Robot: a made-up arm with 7 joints. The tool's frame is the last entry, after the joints.
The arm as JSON. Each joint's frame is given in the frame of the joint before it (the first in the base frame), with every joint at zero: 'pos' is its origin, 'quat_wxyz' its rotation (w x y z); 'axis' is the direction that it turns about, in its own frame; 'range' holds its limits. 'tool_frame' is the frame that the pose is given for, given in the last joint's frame.
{
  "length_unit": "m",
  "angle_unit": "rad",
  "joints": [
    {
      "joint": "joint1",
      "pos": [
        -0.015,
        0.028,
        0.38
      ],
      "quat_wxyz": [
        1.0,
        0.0,
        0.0,
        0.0
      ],
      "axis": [
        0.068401,
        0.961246,
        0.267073
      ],
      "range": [
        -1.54,
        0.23
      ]
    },
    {
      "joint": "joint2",
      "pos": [
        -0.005,
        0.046,
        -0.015
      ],
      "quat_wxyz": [
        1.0,
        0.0,
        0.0,
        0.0
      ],
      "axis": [
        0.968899,
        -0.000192,
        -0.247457
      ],
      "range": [
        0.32,
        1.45
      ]
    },
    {
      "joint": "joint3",
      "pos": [
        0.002,
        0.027,
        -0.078
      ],
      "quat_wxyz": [
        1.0,
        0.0,
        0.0,
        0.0
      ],
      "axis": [
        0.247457,
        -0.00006,
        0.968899
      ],
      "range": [
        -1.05,
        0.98
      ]
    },
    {
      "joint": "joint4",
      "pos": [
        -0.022,
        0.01,
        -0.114
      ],
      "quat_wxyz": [
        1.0,
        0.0,
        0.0,
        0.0
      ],
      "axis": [
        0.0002,
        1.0,
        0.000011
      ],
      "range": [
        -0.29,
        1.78
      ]
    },
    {
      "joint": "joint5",
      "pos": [
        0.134,
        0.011,
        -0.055
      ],
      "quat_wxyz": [
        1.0,
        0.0,
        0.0,
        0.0
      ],
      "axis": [
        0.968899,
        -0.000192,
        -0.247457
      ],
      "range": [
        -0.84,
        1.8
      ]
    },
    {
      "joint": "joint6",
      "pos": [
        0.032,
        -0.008,
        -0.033
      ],
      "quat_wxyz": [
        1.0,
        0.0,
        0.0,
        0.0
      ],
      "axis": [
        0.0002,
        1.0,
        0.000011
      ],
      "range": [
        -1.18,
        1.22
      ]
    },
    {
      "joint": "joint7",
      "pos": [
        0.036,
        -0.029,
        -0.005
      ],
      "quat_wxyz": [
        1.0,
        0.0,
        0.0,
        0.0
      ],
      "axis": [
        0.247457,
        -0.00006,
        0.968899
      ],
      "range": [
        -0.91,
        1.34
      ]
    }
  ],
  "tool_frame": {
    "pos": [
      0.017,
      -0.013,
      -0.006
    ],
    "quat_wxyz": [
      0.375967,
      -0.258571,
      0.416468,
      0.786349
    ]
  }
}
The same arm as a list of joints. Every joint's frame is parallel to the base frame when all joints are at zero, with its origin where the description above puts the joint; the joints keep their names.
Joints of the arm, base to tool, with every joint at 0 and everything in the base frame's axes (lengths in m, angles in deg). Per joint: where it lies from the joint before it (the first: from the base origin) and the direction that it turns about. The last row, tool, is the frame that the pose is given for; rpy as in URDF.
joint1: axis 0.068403 0.961235 0.26711 origin -0.0150 0.0280 0.3800
joint2: axis 0.968889 -0.0002 -0.247497 origin -0.0050 0.0460 -0.0150
joint3: axis 0.247497 -0.0001 0.968889 origin 0.0020 0.0270 -0.0780
joint4: axis 0.0002 1 0 origin -0.0220 0.0100 -0.1140
joint5: axis 0.968889 -0.0002 -0.247497 origin 0.1340 0.0110 -0.0550
joint6: axis 0.0002 1 0 origin 0.0320 -0.0080 -0.0330
joint7: axis 0.247497 -0.0001 0.968889 origin 0.0360 -0.0290 -0.0050
tool: origin 0.0170 -0.0130 -0.0060 rpy 41.56 46.04 147.21
Joint limits (deg, base to tool): -88.24..13.18 18.33..83.08 -60.16..56.15 -16.62..101.99 -48.13..103.13 -67.61..69.90 -52.14..76.78

